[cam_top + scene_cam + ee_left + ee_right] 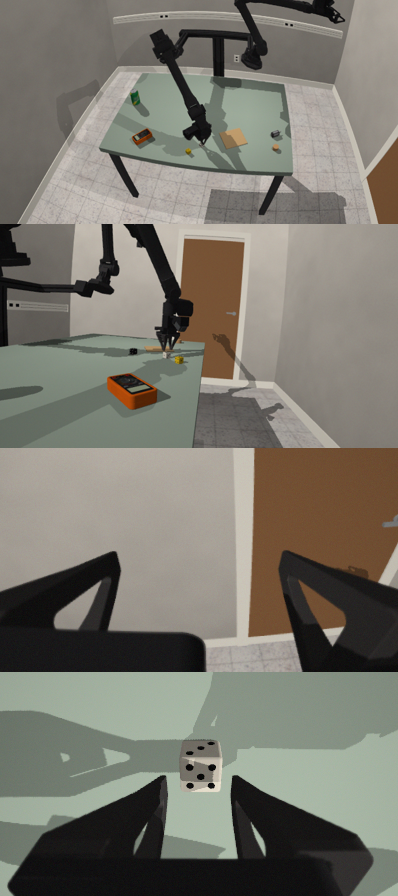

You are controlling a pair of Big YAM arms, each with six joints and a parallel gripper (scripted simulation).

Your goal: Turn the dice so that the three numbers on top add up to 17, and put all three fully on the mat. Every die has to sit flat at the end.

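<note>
My right gripper is now 3 cm above the white die. From my right hand the other things lie so: black die 16 cm behind, 3 cm below, 2 cm to the left; then yellow die 7 cm to the right, 6 cm ahead, 3 cm below; then tan mat 18 cm to the left, 9 cm behind, 4 cm below.
</note>
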